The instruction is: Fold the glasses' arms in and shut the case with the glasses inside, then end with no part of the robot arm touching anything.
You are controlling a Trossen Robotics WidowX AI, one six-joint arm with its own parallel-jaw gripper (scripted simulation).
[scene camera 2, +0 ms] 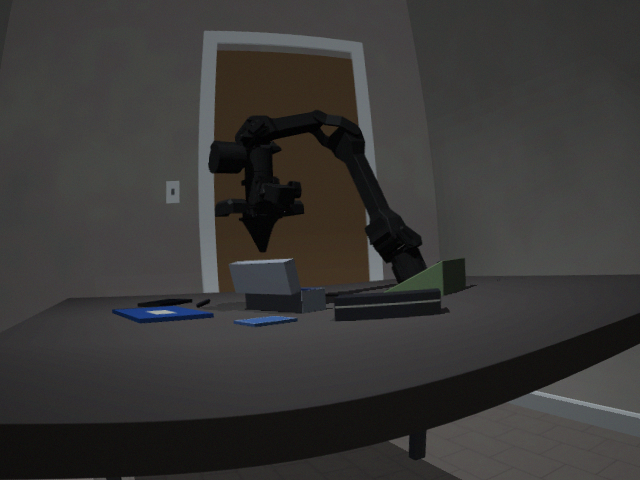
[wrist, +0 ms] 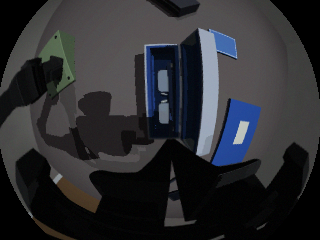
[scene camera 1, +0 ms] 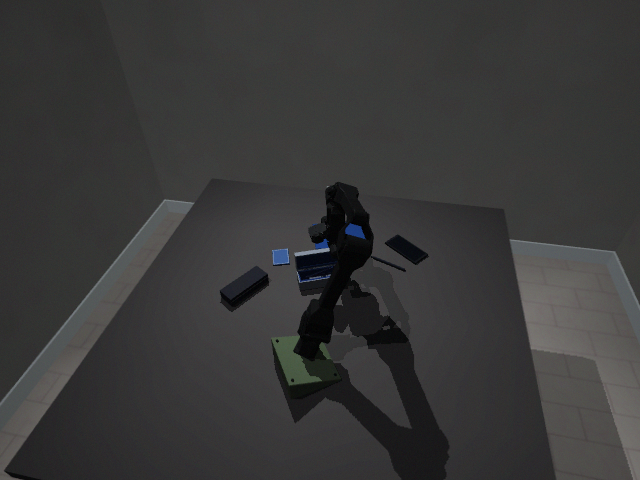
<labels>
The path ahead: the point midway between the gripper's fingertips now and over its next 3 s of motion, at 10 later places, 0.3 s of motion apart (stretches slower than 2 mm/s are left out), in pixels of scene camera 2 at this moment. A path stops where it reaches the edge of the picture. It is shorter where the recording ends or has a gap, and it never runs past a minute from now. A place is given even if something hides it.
My gripper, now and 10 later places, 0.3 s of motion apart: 262,252; 265,252; 266,252; 267,255; 268,264; 272,276; 272,279; 275,284; 275,286; 274,287; 272,287
</labels>
